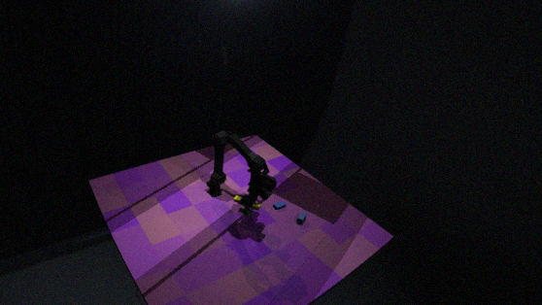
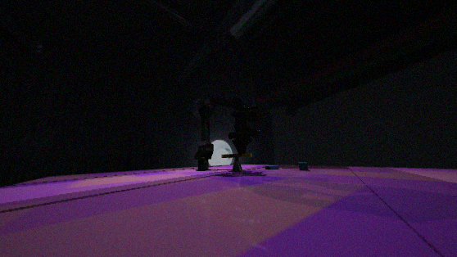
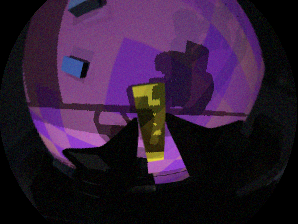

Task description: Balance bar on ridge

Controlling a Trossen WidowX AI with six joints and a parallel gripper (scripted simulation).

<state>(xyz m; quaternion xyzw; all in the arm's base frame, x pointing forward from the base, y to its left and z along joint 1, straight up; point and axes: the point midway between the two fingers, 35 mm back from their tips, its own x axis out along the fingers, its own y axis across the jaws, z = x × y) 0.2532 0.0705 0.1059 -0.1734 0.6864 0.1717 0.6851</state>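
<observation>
My gripper tip is now 20 mm past the yellow bar and 10 mm to the left of it. Round my gripper tip: ridge (20 mm behind, 10 mm to the right, 40 mm below).
</observation>
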